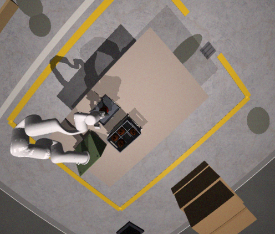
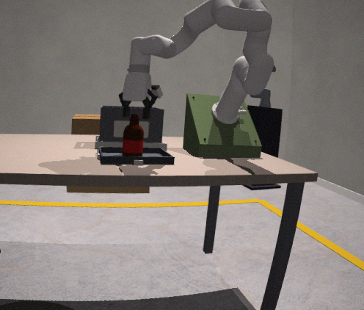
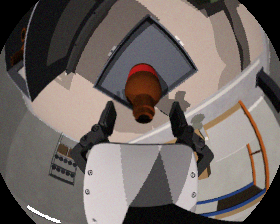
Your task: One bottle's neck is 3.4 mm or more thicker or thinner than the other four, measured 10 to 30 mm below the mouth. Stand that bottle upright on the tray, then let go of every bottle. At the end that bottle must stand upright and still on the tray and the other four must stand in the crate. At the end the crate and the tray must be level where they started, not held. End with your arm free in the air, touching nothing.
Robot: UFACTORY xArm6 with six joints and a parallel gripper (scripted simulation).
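The flat dark tray is 14 cm below my hand. Round my hand: glass bottle (33 cm to the right, 12 cm behind, 7 cm below); dark crate (29 cm to the right, 7 cm below, 3 cm behind).
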